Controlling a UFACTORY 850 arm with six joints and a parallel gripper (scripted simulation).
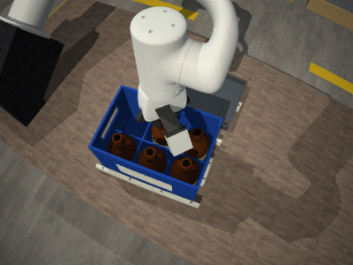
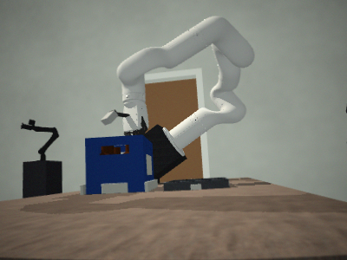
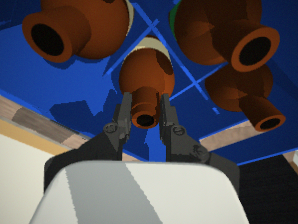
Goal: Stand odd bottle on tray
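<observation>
The blue crate lies 7 cm below my hand, 5 cm to the right of it and 1 cm ahead of it. From my hand the other things lie so: dark grey tray 21 cm to the left, 15 cm below, 1 cm ahead.
</observation>
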